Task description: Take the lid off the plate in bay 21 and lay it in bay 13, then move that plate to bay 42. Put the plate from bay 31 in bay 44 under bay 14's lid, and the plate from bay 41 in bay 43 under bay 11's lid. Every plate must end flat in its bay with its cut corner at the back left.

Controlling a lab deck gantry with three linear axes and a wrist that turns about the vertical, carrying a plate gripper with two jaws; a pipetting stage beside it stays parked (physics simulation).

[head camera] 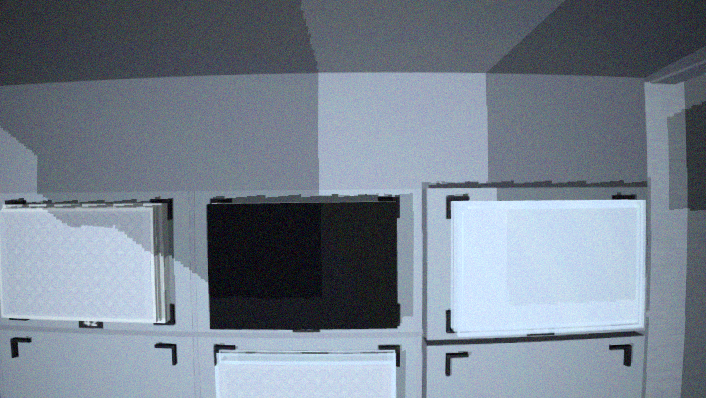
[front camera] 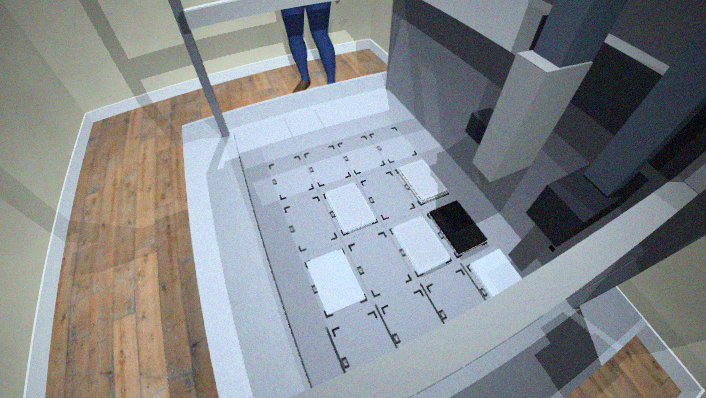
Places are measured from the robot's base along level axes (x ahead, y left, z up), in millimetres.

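Where they show: gripper, fingertip midpoint: (front camera: 532,252); robot's base, link origin: (front camera: 270,166).
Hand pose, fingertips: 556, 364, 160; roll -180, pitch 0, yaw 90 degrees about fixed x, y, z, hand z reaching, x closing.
Observation:
Each offset is from my fingertips to the top centre of the thing, as dx, dy, dz.
The dark block of my gripper (front camera: 565,215) hangs high near the back right, around bay 44. Its jaws do not show in either view, so their opening and anything between them are hidden. A white plate @[-328, +0, -146] (front camera: 422,180) (head camera: 75,265) sits in bay 42. A black plate @[-164, +0, -144] (front camera: 457,227) (head camera: 303,265) lies in bay 43, and I see no pale lid on it. A pale lidded plate @[-1, +0, -129] (front camera: 495,270) (head camera: 545,265) is in bay 44; its lower edges look slightly askew. A pale lid @[-164, -321, -152] (front camera: 336,281) lies in bay 13. Bays 11, 14, 21, 31 and 41 hold nothing. Cut corners are too small to tell.
Another white plate @[-164, -107, -146] (front camera: 421,245) (head camera: 307,380) sits in bay 33, in front of the black one. One more white plate @[-328, -214, -146] (front camera: 351,207) stands in bay 22. A pale column (front camera: 525,120) rises behind the deck, and a frame beam (front camera: 500,320) crosses the near right of the front view.

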